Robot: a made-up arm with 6 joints.
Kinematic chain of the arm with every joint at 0, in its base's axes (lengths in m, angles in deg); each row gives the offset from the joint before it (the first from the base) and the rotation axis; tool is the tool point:
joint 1: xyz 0 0 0.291 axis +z
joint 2: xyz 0 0 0 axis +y
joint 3: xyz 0 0 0.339 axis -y
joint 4: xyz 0 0 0 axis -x
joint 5: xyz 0.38 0 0 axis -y
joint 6: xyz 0 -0.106 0 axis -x
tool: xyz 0 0 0
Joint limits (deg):
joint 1: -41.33..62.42
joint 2: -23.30..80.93
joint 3: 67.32..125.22
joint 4: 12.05..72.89
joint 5: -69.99..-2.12
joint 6: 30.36..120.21
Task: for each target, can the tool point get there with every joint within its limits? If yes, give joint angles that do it. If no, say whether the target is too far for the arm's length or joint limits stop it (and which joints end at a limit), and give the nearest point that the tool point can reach.
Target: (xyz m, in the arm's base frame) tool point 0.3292 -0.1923 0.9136
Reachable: yes | joints -19.71 28.71 73.80 48.64 -25.01 54.63
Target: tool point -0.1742 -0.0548 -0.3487
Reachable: no: joint limits stop it (at a limit: joint 1, joint 2, joint 3, joint 4) | nearest point 0.4642 -0.5463 0.2765 | short by 1.020 m
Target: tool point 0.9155 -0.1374 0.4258
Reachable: no: too far | nearest point 0.7170 -0.1076 0.3982 | short by 0.203 m
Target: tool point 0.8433 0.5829 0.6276
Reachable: no: too far | nearest point 0.5728 0.3960 0.5196 | short by 0.346 m
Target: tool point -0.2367 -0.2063 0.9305
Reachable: yes | joints 33.67 -11.44 102.57 67.59 -15.80 110.31
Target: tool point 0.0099 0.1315 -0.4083
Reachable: no: joint limits stop it (at a limit: joint 1, joint 2, joint 3, joint 4) | nearest point 0.4203 0.5807 0.2765 | short by 0.916 m
